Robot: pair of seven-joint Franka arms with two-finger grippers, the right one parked.
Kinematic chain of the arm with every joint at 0, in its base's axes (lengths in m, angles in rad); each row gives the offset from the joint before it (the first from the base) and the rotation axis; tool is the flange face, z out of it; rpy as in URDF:
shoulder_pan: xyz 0 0 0.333 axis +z
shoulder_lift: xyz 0 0 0 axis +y
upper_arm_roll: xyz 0 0 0.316 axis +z
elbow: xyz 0.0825 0 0 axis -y
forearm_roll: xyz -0.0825 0 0.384 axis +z
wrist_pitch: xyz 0 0 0 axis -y
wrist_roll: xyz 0.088 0 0 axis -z
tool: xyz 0 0 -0.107 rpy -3.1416 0 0
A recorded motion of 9 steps. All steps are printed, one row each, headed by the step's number.
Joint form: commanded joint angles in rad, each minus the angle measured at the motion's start. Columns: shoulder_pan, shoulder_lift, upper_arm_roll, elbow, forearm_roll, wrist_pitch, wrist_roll.
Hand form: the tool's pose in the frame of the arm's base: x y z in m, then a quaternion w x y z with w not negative. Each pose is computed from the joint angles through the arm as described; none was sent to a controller.
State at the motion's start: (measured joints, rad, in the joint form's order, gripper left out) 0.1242 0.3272 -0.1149 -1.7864 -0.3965 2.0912 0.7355
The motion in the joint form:
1: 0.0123 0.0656 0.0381 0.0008 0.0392 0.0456 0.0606
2: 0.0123 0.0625 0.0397 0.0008 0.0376 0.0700 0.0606
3: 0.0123 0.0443 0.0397 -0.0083 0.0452 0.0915 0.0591
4: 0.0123 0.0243 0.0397 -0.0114 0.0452 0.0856 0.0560
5: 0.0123 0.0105 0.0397 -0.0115 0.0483 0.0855 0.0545
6: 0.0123 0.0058 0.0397 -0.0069 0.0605 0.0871 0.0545
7: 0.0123 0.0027 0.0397 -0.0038 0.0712 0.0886 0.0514
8: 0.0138 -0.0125 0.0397 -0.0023 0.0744 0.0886 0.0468
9: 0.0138 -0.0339 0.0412 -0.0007 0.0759 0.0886 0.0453
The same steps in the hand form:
1: 0.6442 0.0272 0.3346 0.15655 0.95185 -0.25910 0.04840
2: 0.6466 0.0294 0.3385 0.15013 0.95292 -0.25640 0.06045
3: 0.6462 0.0306 0.3477 0.13995 0.95345 -0.25715 0.07224
4: 0.6444 0.0301 0.3587 0.13819 0.95325 -0.25741 0.07715
5: 0.6440 0.0302 0.3675 0.13448 0.95300 -0.25860 0.08272
6: 0.6449 0.0308 0.3726 0.12784 0.95257 -0.26255 0.08568
7: 0.6455 0.0313 0.3761 0.12246 0.95263 -0.26437 0.08721
8: 0.6451 0.0323 0.3865 0.11817 0.95277 -0.26345 0.09410
9: 0.6441 0.0331 0.4010 0.11293 0.95222 -0.26393 0.10421

